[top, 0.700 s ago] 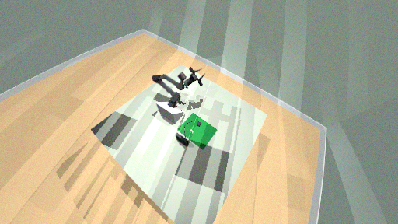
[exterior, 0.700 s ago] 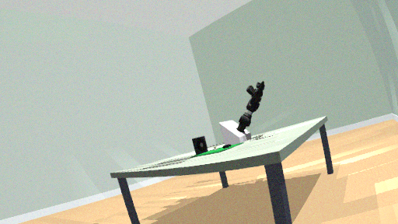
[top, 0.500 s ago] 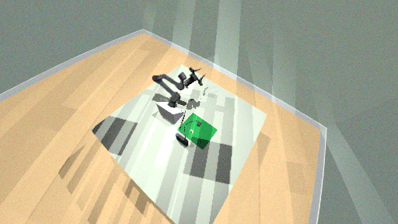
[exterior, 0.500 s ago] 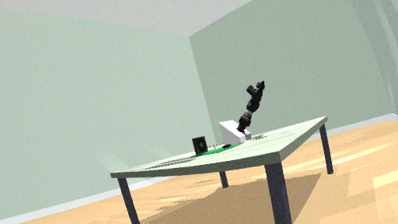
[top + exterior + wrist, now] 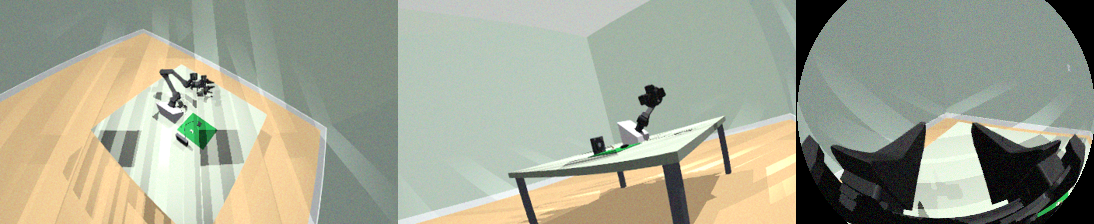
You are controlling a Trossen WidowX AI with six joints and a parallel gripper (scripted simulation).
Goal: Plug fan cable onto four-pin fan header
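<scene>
Now: gripper tip 100 mm short of the dark fan plug, 270 mm to the left of it and 280 mm above it. From my gripper tip the other things lie so: green board: 120 mm ahead, 320 mm to the right, 310 mm below; black fan: 110 mm ahead, 500 mm to the right, 230 mm below.
</scene>
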